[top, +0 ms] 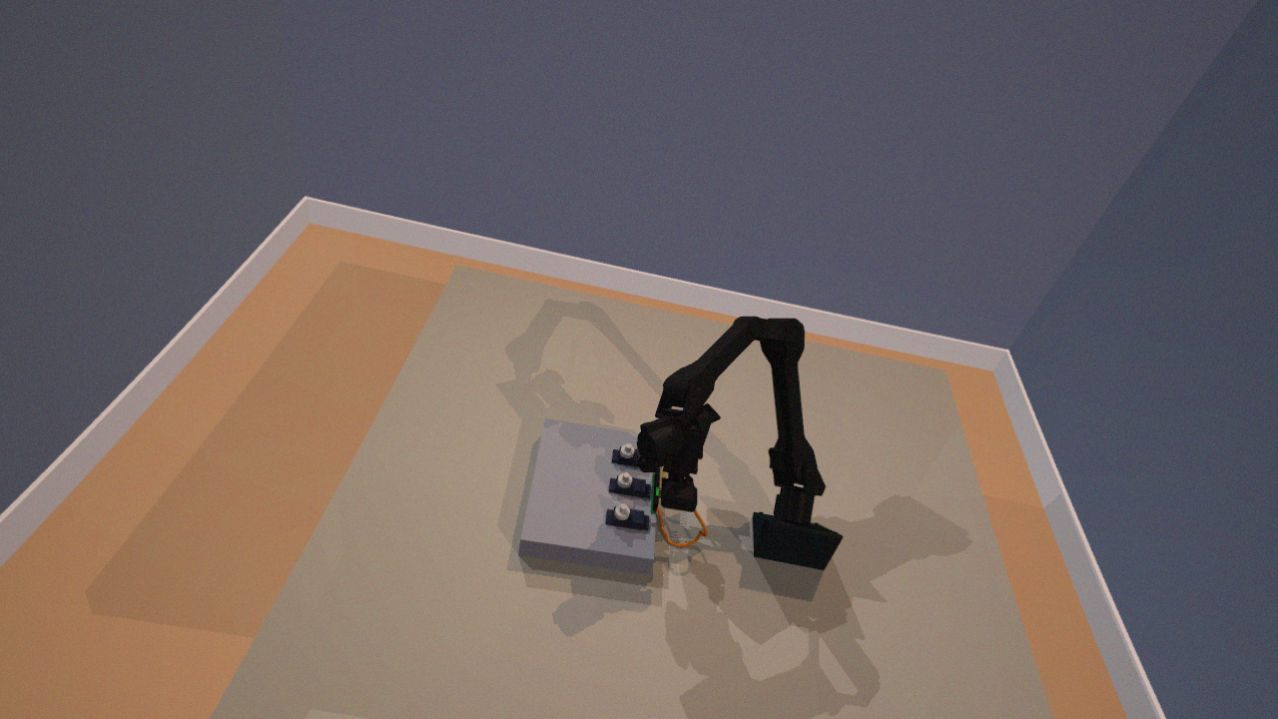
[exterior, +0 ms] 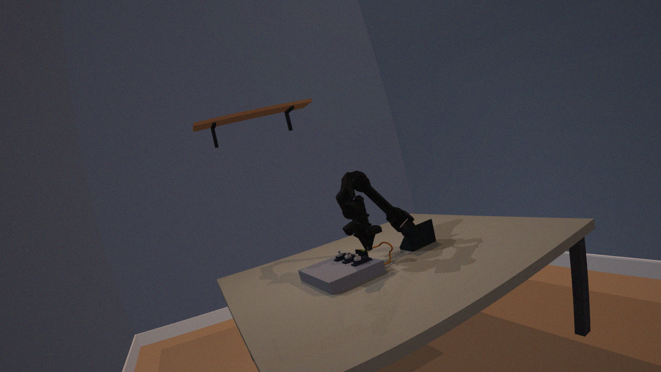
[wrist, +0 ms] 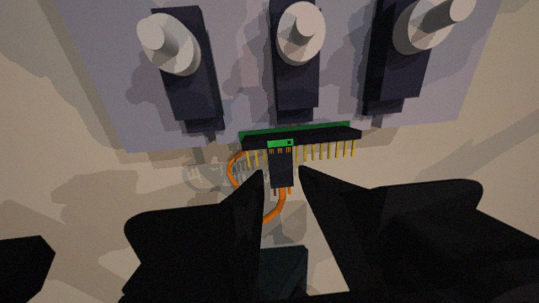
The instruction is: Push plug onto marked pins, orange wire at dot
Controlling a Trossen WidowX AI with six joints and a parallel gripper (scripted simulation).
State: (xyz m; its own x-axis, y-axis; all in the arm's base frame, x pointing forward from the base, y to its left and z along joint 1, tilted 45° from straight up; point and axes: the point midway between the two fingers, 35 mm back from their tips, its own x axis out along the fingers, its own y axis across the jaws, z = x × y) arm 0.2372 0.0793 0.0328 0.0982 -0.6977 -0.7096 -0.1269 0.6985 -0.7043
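Now: the green band 30 mm ahead of my gripper tip. Round my gripper tip: grey printed holder 180 mm ahead, 50 mm below, 10 mm to the left.
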